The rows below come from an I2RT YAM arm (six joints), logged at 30 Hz.
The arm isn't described. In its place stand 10 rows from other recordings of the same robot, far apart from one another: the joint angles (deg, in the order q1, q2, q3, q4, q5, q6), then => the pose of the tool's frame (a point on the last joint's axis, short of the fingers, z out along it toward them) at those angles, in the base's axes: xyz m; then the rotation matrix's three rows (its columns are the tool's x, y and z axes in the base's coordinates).
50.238, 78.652, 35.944, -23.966, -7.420, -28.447 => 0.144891, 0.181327, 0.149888; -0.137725, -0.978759, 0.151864; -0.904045, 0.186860, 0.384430; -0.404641, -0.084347, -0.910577
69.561, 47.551, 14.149, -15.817, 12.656, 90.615 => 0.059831, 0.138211, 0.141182; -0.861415, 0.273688, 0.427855; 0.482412, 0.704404, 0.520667; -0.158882, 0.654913, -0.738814
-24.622, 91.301, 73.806, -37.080, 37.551, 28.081 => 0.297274, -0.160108, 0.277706; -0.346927, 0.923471, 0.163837; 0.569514, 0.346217, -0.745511; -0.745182, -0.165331, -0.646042
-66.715, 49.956, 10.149, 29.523, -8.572, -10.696 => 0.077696, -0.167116, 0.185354; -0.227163, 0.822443, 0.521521; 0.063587, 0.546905, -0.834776; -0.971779, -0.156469, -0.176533
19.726, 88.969, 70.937, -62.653, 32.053, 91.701 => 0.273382, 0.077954, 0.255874; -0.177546, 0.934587, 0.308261; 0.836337, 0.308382, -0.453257; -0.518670, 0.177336, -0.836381
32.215, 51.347, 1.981, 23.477, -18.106, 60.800 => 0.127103, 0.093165, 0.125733; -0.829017, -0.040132, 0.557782; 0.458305, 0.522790, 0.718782; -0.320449, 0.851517, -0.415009
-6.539, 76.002, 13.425, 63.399, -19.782, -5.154 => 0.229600, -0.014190, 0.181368; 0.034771, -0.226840, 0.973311; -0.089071, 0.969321, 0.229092; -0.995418, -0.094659, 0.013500
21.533, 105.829, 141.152, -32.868, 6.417, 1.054 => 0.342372, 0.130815, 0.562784; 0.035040, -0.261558, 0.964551; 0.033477, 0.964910, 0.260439; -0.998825, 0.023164, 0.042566
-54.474, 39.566, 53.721, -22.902, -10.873, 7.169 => 0.090921, -0.115787, 0.383183; -0.001451, 0.696533, 0.717523; 0.212946, 0.701282, -0.680337; -0.977063, 0.151806, -0.149342
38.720, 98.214, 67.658, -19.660, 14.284, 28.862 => 0.293100, 0.223728, 0.218531; -0.758232, -0.133591, 0.638152; -0.008340, 0.980690, 0.195389; -0.651931, 0.142828, -0.744705
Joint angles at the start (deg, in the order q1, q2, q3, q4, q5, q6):
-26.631 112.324 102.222 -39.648 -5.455 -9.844
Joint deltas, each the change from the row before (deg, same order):
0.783 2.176 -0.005 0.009 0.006 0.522
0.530 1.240 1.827 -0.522 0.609 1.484
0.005 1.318 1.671 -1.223 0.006 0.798
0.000 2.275 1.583 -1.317 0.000 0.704
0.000 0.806 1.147 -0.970 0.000 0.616
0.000 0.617 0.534 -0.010 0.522 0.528
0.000 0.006 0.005 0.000 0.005 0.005
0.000 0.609 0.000 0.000 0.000 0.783
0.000 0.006 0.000 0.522 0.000 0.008
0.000 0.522 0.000 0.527 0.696 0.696
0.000 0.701 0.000 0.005 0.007 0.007
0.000 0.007 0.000 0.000 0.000 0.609
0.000 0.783 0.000 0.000 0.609 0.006
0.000 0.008 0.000 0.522 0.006 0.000
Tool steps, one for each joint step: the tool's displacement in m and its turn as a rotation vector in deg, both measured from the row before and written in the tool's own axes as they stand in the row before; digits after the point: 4 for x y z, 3 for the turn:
0.0048 0.0054 0.0170 -0.851 2.108 0.124
-0.0047 0.0028 0.0034 0.283 0.015 1.063
-0.0018 -0.0006 0.0042 -0.109 0.860 0.867
0.0014 -0.0008 0.0119 -0.233 1.988 0.873
-0.0012 -0.0003 0.0021 -0.066 0.623 0.669
-0.0008 -0.0006 0.0029 0.511 0.142 0.535
0.0000 0.0000 0.0000 0.005 0.001 0.005
0.0015 -0.0002 0.0048 -0.051 0.605 0.829
-0.0010 -0.0001 0.0000 0.039 -0.513 -0.031
0.0003 -0.0007 0.0041 0.695 0.044 0.696
0.0018 -0.0002 0.0055 -0.038 0.694 0.051
0.0000 0.0000 0.0001 0.000 0.007 0.609
0.0020 -0.0007 0.0061 0.566 0.813 0.051
-0.0010 -0.0001 0.0001 0.034 -0.512 -0.027

